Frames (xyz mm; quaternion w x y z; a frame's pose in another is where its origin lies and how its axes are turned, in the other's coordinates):
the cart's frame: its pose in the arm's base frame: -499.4 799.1 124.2 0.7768 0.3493 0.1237 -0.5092
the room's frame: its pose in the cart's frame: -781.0 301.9 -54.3 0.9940 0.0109 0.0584 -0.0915
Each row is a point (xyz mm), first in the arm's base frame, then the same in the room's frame.
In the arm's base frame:
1: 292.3 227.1 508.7
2: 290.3 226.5 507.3
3: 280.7 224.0 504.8
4: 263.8 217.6 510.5
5: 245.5 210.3 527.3
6: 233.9 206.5 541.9
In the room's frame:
1: 1154.4 660.3 720.4
2: 1155.1 657.9 720.2
3: 1155.6 647.8 721.8
4: 1150.7 633.0 732.6
5: 1138.3 620.4 751.5
6: 1127.1 613.7 765.4

